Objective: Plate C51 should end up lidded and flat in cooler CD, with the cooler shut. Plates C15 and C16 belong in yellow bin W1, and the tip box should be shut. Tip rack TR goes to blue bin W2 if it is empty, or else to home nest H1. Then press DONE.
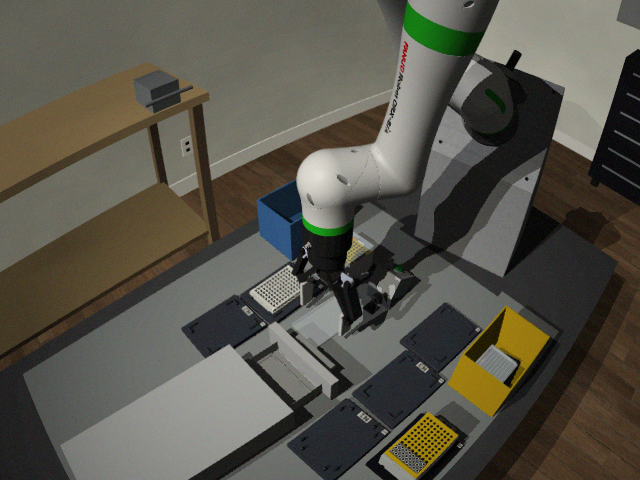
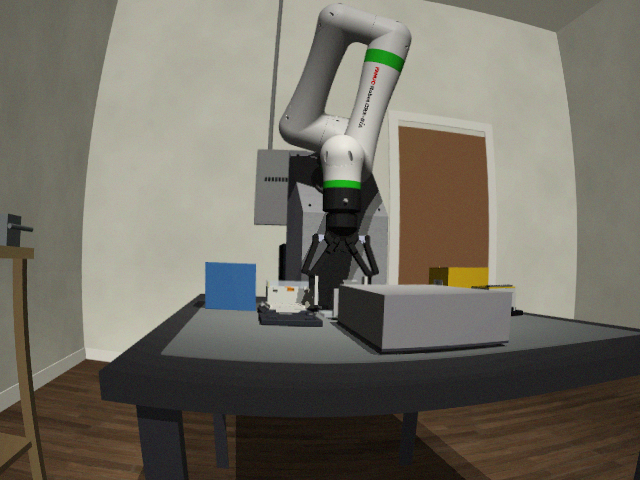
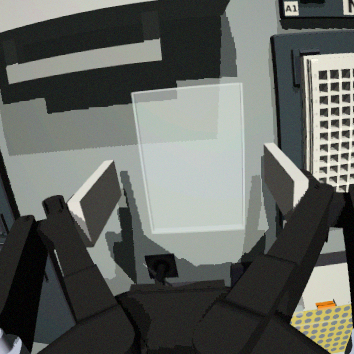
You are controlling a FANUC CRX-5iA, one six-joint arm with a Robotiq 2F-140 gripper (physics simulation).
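Places are measured from the arm's base along level axes (x ahead, y left, z up), in metres.
Pixels of known places: gripper, fingertip midpoint: [image 1: 325,316] [image 3: 188,169].
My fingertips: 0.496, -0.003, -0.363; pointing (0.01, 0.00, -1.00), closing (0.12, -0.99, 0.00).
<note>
Ahead of a thing's pixels: the offset from my fingertips to its top centre, as dx, dy, dz. "*": to the spot under its first point.
My gripper [image 1: 324,310] [image 2: 340,289] [image 3: 188,169] is open and empty, its fingers on either side above a clear lid @(-0.003, -0.002, -0.018) [image 1: 317,322] [image 3: 192,150] lying flat on the table. A white well plate @(+0.028, -0.132, +0.000) [image 1: 276,289] [image 2: 283,306] [image 3: 340,120] sits on a dark nest beside it. White cooler [image 1: 175,413] [image 2: 444,315] has its drawer @(* +0.123, +0.095, +0.043) [image 1: 305,361] pulled out. Yellow bin @(-0.197, +0.360, +0.094) [image 1: 475,390] [image 2: 467,276] holds a pale plate @(-0.183, +0.355, +0.008) [image 1: 497,363]. A yellow tip rack @(+0.072, +0.387, +0.051) [image 1: 429,439], partly grey, sits at the front right. The tip box @(-0.152, -0.125, +0.051) [image 1: 357,248] [image 2: 284,294] [image 3: 327,325] is partly hidden; its lid state is unclear. Plate labels are unreadable.
Blue bin @(-0.137, -0.283, +0.094) [image 1: 279,227] [image 2: 230,286] stands behind the tip box. Dark nests @(* +0.190, -0.127, -0.014) [image 1: 224,322] @(* -0.185, +0.199, -0.014) [image 1: 442,333] @(* -0.012, +0.242, -0.015) [image 1: 400,387] @(* +0.165, +0.259, -0.014) [image 1: 338,439] lie around the cooler. A small console with a green button @(* -0.197, +0.020, +0.047) [image 1: 398,268] stands near the arm's base. A wooden bench [image 1: 103,111] is at the left.
</note>
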